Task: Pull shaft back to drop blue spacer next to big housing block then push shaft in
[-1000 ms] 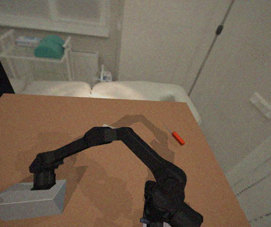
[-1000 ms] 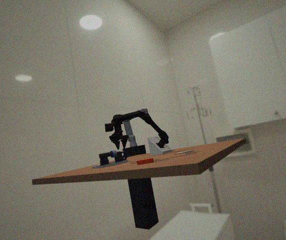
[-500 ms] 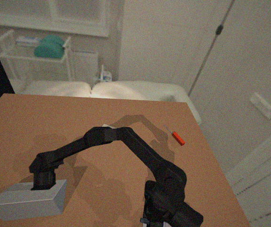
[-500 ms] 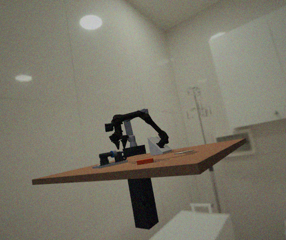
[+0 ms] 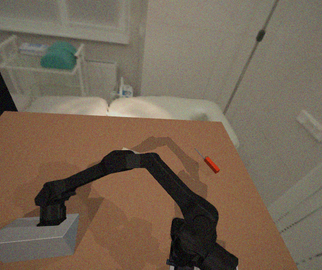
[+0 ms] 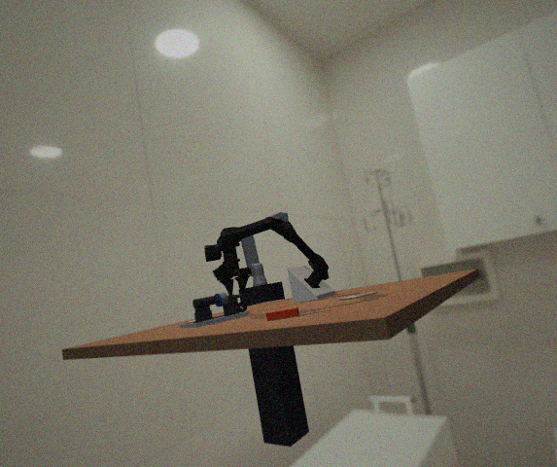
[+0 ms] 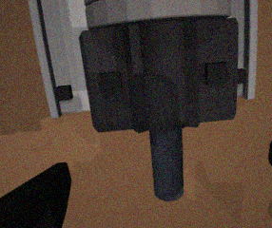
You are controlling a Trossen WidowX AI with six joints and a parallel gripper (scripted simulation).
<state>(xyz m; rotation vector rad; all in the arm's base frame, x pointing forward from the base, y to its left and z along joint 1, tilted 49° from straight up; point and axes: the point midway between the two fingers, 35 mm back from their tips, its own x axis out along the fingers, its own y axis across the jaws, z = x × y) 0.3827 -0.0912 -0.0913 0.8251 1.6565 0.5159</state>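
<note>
Right now my gripper tip is 50 mm short of the dark shaft, 10 mm to the left of it and 10 mm above it. The rest, counted from my gripper tip: white card 140 mm behind, 470 mm to the left, 80 mm below; blue spacer 90 mm ahead, 20 mm to the right, 10 mm below; pale grey spacer 60 mm ahead, 10 mm to the right, 10 mm below.
</note>
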